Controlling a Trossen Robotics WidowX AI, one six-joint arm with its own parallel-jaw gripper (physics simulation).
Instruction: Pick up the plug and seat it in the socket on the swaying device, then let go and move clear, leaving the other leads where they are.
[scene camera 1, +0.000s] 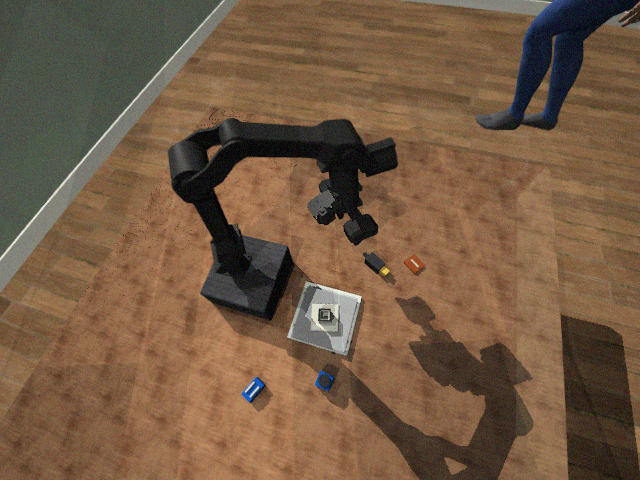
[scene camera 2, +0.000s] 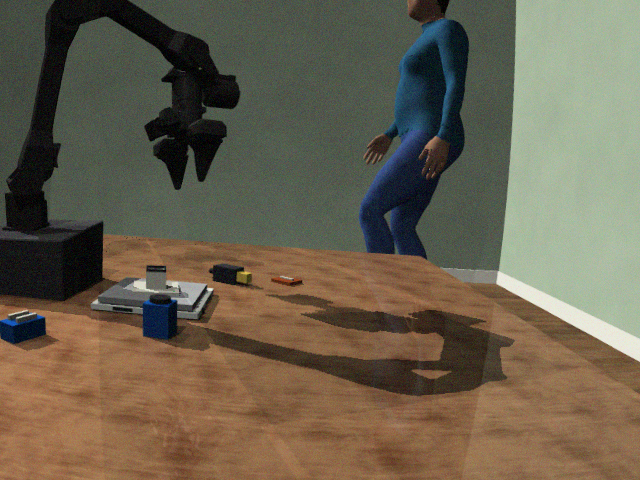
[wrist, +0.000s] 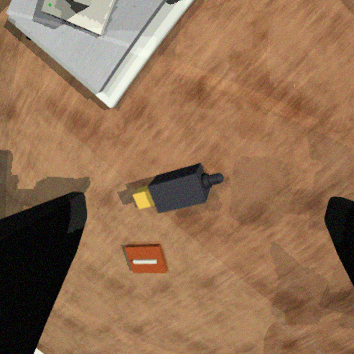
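Note:
The plug (scene camera 1: 375, 261) (scene camera 2: 227, 273) (wrist: 180, 190) has a dark box body, a yellow square tip and a short stub at its rear. It lies on its side on the table. The device is a grey plate (scene camera 1: 336, 294) (scene camera 2: 123, 295) (wrist: 105, 65) on a white base, with a small upright square socket (scene camera 1: 324, 315) (scene camera 2: 156, 279) at its centre. In the wrist view the device shows in part at the upper left. My gripper (scene camera 1: 341, 227) (scene camera 2: 189, 184) (wrist: 209, 207) is open and empty, well above the table. In the wrist view the plug appears between the fingers, below them.
A flat orange piece (scene camera 1: 414, 264) (scene camera 2: 286, 280) (wrist: 146, 259) lies beside the plug. A blue block with a round dark top (scene camera 1: 324, 380) (scene camera 2: 160, 320) and a blue block with two pale bars (scene camera 1: 253, 389) (scene camera 2: 23, 328) lie beyond the device. A person (scene camera 1: 537, 77) (scene camera 2: 426, 87) stands beyond the table.

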